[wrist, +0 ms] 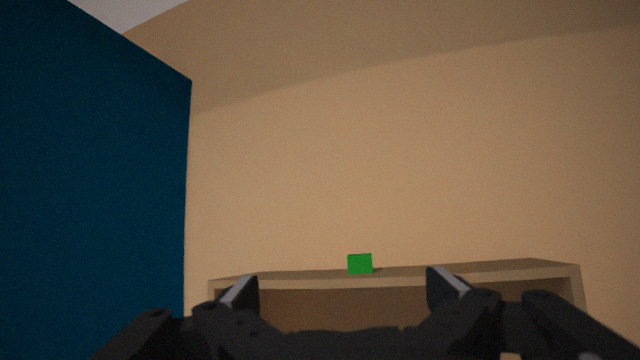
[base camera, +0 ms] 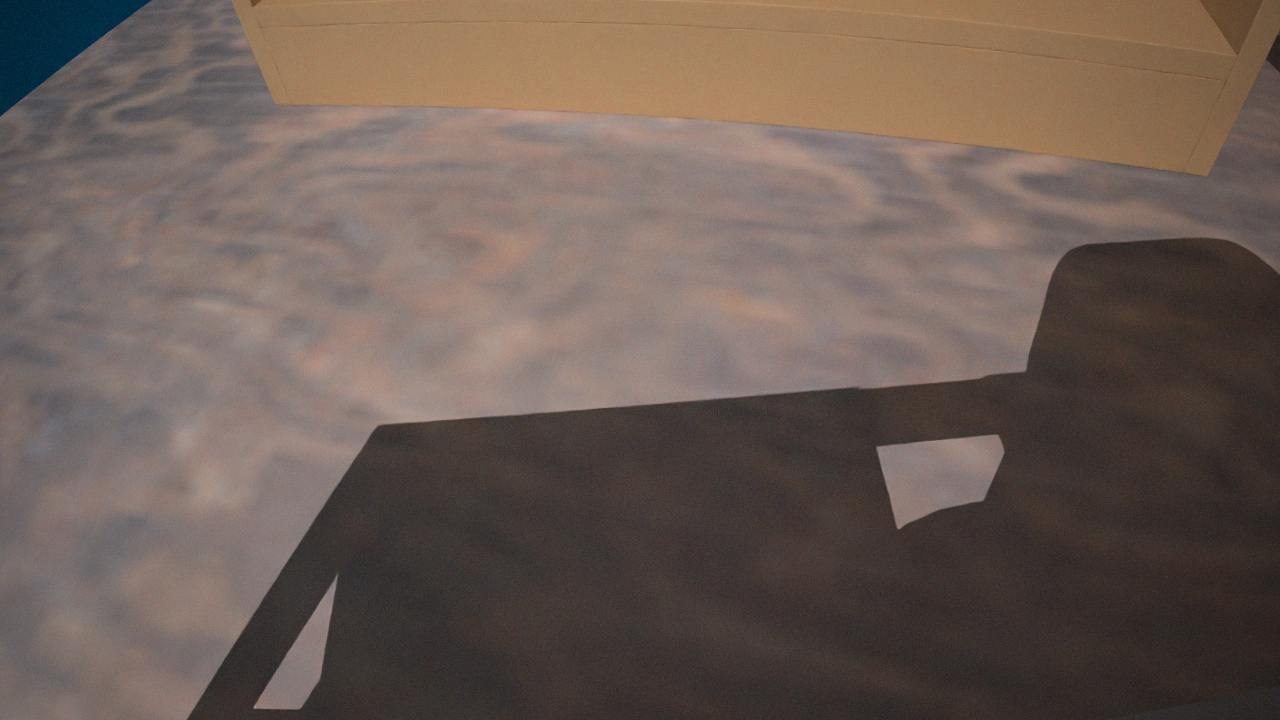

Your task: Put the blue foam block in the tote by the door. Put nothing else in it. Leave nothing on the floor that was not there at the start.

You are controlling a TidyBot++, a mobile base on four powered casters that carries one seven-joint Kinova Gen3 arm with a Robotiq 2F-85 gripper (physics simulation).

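Places are measured from the arm's base along level axes (x ahead, y left, z up), in metres.
Pixels of known places: gripper, between the fingertips: [wrist: 342, 290].
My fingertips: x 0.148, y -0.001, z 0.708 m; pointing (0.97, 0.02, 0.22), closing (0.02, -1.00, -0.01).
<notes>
Behind a point stands the place of what it marks.
My gripper [wrist: 342, 290] @(y -0.001, x 0.148, z 0.708 m) is open, with its two dark fingers wide apart at the bottom of the wrist view and no object between them. The blue foam block does not show in either view. The tote and the door do not show either. A small green block [wrist: 360, 264] @(y -0.049, x 0.748, z 0.685 m) sits on top of the wooden bookshelf [wrist: 530, 275] @(y -0.350, x 0.555, z 0.651 m) [base camera: 716, 80] @(y -0.064, x 0.634, z -0.360 m), beyond the fingers and seen between them in the wrist view.
The bookshelf's base stands on the mottled floor [base camera: 447, 268] @(y 0.131, x 0.488, z -0.397 m) at the top of the base view. A dark blue wall or panel [wrist: 95, 190] @(y 0.737, x 0.799, z 0.931 m) rises at the left, beside a tan wall [wrist: 390, 150] @(y -0.186, x 0.925, z 1.024 m). A dark shadow [base camera: 626, 555] @(y 0.019, x 0.274, z -0.397 m) lies across the near floor.
</notes>
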